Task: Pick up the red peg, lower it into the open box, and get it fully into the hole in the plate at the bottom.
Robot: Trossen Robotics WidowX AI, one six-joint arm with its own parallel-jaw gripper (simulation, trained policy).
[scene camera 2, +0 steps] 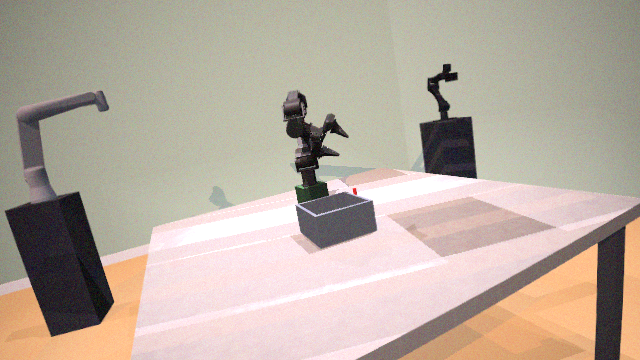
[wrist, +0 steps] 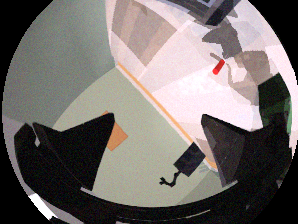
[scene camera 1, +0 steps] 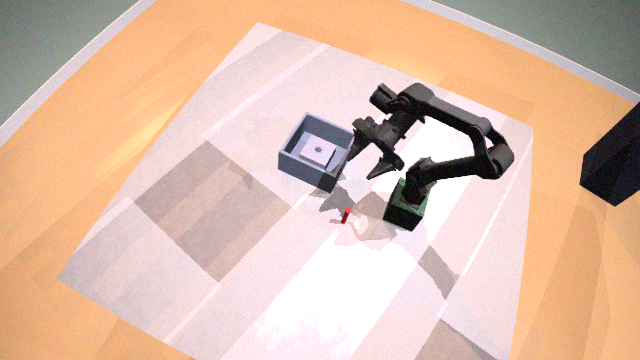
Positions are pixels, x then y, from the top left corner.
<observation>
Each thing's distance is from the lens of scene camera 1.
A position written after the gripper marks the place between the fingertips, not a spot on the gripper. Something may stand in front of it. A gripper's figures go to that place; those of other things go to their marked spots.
gripper (scene camera 1: pixel 357 170): 97 cm
grey box (scene camera 1: pixel 289 162): 118 cm
</observation>
